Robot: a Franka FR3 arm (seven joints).
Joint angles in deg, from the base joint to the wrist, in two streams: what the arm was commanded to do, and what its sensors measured. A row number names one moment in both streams.
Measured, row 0:
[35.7 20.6 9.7 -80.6 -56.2 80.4 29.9]
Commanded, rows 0 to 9:
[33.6 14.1 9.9 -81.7 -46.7 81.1 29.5]
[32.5 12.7 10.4 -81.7 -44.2 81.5 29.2]
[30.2 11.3 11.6 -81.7 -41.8 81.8 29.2]
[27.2 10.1 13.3 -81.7 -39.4 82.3 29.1]
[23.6 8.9 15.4 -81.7 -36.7 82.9 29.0]
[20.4 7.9 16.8 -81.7 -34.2 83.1 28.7]
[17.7 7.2 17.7 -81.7 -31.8 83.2 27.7]
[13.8 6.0 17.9 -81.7 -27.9 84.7 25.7]
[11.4 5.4 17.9 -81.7 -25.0 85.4 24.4]
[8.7 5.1 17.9 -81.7 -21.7 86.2 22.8]
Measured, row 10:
[16.8 7.2 16.4 -80.5 -29.8 83.0 27.1]
